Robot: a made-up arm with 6 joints.
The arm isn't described. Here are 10 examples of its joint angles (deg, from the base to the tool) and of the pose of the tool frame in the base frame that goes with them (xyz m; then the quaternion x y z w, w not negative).
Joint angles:
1: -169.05 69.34 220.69 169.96 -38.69 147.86
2: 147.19 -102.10 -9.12 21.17 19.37 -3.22
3: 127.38 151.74 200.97 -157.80 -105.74 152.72
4: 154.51 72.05 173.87 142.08 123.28 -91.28
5: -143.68 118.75 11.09 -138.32 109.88 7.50
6: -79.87 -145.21 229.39 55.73 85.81 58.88
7: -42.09 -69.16 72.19 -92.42 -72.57 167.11
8: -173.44 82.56 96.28 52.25 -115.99 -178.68
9: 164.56 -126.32 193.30 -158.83 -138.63 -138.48
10: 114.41 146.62 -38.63 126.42 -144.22 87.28
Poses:
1: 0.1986 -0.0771 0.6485 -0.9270 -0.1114 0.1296 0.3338
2: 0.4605 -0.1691 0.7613 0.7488 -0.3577 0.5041 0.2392
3: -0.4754 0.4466 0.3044 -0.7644 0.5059 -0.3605 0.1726
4: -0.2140 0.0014 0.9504 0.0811 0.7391 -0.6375 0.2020
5: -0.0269 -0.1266 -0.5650 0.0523 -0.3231 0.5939 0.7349
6: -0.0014 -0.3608 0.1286 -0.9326 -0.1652 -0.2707 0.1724
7: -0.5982 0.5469 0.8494 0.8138 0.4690 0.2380 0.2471
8: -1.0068 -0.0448 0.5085 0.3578 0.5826 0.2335 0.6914
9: -0.1480 -0.0706 -0.4722 0.7224 -0.3295 0.5832 0.1716
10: 0.1087 -0.4049 -0.1635 0.0559 0.3268 0.5826 0.7421
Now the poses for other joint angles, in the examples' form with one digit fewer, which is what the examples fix.
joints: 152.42 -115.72 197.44 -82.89 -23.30 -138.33
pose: 0.025 0.003 -0.505 0.165 0.787 -0.484 0.345
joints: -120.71 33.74 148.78 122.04 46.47 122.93
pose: 0.118 0.079 1.094 0.027 -0.461 -0.195 0.865
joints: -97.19 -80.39 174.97 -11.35 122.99 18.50
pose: -0.038 0.599 -0.324 -0.237 0.054 -0.798 0.551
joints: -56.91 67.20 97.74 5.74 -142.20 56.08
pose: 0.407 -0.835 0.709 0.124 0.789 0.068 0.598
